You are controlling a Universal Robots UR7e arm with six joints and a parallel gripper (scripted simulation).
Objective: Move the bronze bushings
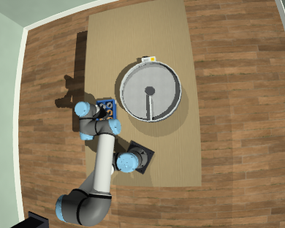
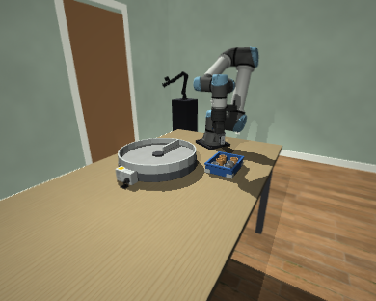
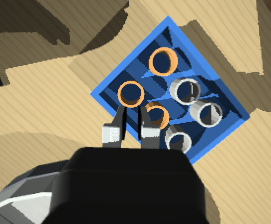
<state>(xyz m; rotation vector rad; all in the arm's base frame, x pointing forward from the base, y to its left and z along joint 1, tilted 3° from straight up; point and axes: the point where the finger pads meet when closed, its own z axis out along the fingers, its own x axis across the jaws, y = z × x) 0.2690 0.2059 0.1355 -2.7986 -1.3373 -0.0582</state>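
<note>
My gripper is now 40 mm short of the blue crate, 40 mm to the right of it and 110 mm above it. Also, from my hand: turntable: 200 mm ahead, 280 mm to the right, 80 mm below.
</note>
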